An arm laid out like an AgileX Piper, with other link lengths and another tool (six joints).
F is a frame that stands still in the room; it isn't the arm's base.
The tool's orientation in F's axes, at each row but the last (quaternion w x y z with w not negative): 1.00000 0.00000 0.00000 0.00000; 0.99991 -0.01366 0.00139 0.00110; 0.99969 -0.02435 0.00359 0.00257; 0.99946 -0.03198 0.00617 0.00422; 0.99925 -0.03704 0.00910 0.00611; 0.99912 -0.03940 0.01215 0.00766; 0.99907 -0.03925 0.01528 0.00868; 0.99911 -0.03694 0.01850 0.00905; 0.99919 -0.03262 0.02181 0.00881; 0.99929 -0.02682 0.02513 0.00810; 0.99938 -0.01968 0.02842 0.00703
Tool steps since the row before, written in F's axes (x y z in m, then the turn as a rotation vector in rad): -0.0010 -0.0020 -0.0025 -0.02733 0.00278 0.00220; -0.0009 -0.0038 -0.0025 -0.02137 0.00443 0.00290; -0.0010 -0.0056 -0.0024 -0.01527 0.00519 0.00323; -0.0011 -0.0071 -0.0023 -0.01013 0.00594 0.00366; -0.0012 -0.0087 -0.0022 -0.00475 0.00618 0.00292; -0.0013 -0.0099 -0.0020 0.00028 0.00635 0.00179; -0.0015 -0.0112 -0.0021 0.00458 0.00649 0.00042; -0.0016 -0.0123 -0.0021 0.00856 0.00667 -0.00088; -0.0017 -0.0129 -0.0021 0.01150 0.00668 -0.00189; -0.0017 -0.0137 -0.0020 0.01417 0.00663 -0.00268; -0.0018 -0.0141 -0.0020 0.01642 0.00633 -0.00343
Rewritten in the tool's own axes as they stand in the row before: -0.0010 -0.0020 -0.0025 -0.02733 0.00278 0.00220; -0.0009 -0.0037 -0.0026 -0.02137 0.00440 0.00296; -0.0010 -0.0055 -0.0027 -0.01527 0.00511 0.00337; -0.0011 -0.0069 -0.0028 -0.01013 0.00578 0.00391; -0.0013 -0.0085 -0.0029 -0.00473 0.00601 0.00329; -0.0014 -0.0097 -0.0028 0.00033 0.00618 0.00229; -0.0016 -0.0110 -0.0030 0.00467 0.00635 0.00107; -0.0017 -0.0121 -0.0031 0.00870 0.00655 -0.00007; -0.0018 -0.0127 -0.0030 0.01168 0.00657 -0.00095; -0.0018 -0.0135 -0.0028 0.01438 0.00651 -0.00161; -0.0019 -0.0140 -0.0027 0.01667 0.00621 -0.00224
